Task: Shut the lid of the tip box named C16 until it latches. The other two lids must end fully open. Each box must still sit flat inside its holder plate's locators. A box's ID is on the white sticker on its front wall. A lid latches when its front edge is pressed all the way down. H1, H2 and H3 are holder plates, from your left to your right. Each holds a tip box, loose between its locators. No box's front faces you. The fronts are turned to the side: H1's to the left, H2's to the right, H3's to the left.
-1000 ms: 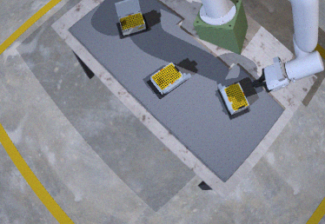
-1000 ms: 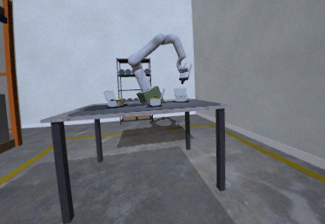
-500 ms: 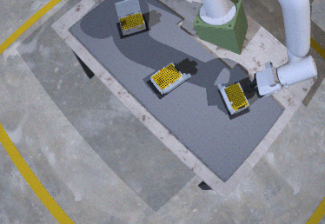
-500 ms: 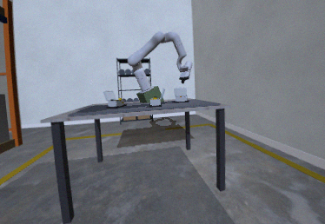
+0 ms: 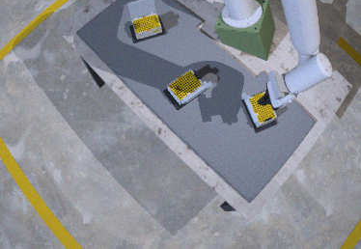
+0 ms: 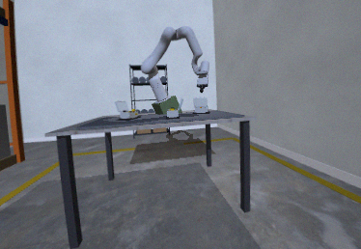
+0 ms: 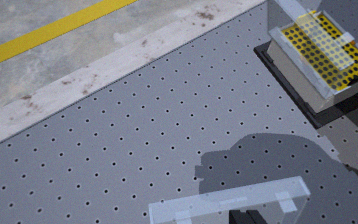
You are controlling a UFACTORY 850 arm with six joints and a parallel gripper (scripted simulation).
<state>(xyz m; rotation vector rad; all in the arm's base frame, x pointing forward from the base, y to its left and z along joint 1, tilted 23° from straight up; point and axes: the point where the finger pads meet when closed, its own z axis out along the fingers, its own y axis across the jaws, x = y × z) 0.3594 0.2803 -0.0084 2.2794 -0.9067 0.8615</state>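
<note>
My gripper is now 1 cm short of the clear lid, 2 cm to the left of it and 11 cm above it. From my hand the other things lie so: tip box (3 cm behind, 1 cm to the left, 14 cm below).
</note>
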